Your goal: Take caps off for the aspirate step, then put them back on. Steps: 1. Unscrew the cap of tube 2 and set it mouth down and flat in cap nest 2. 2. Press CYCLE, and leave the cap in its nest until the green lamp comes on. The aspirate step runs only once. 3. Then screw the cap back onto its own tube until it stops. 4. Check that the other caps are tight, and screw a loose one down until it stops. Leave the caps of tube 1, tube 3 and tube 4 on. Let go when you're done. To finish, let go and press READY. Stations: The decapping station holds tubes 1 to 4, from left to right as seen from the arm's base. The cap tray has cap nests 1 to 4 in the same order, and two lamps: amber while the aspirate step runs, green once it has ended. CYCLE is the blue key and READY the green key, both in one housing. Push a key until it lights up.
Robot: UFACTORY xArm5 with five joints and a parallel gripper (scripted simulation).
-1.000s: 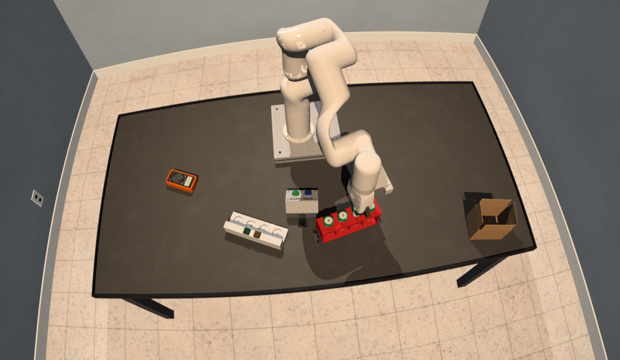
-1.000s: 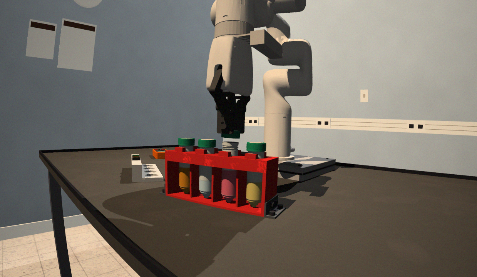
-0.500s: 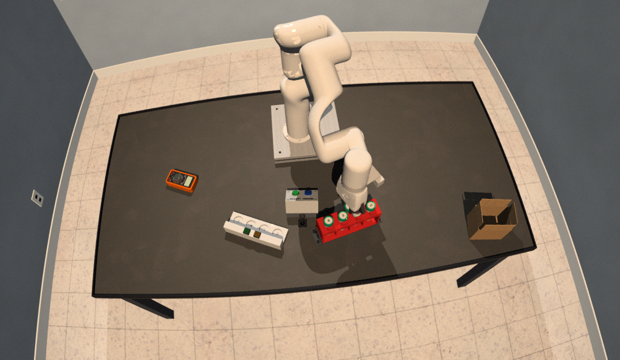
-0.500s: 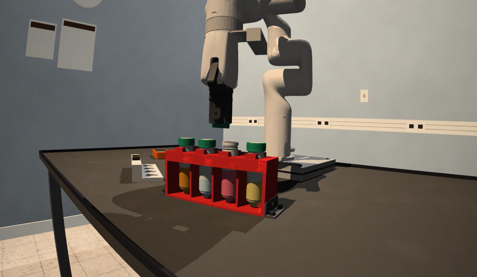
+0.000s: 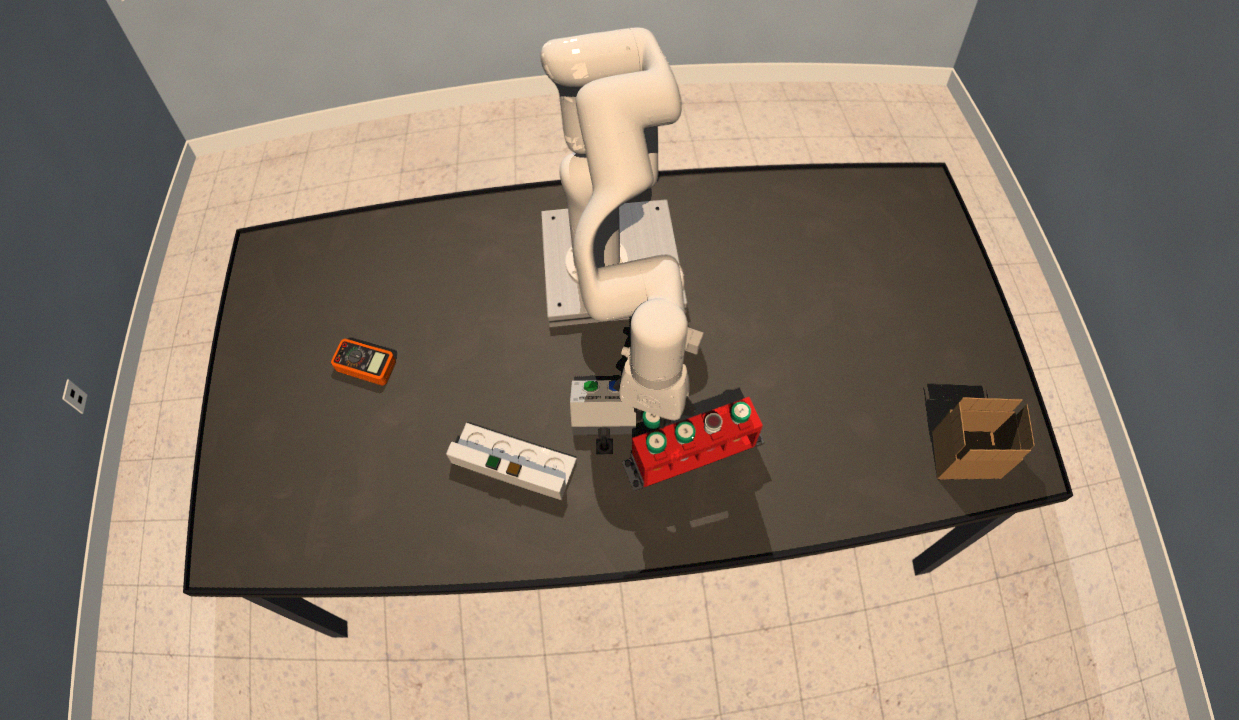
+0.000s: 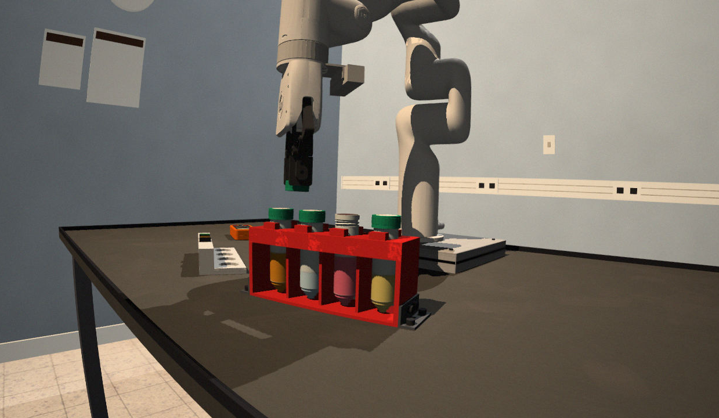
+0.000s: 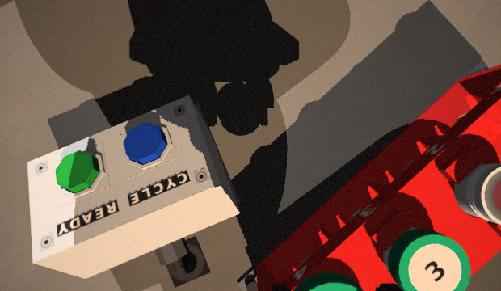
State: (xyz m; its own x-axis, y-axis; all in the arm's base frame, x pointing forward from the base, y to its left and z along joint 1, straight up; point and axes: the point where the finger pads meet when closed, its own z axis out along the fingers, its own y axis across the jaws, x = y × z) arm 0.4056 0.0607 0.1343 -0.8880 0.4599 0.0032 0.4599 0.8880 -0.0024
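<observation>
Now: hand 110 mm past the blue key, 110 mm above it and 50 mm to the left of it. From my hand the other things lie so: green key: 110 mm below, 110 mm behind, 100 mm to the right; then key housing: 120 mm below, 90 mm behind, 70 mm to the right; then table edge: 230 mm ahead, 170 mm below, 40 mm to the right.
</observation>
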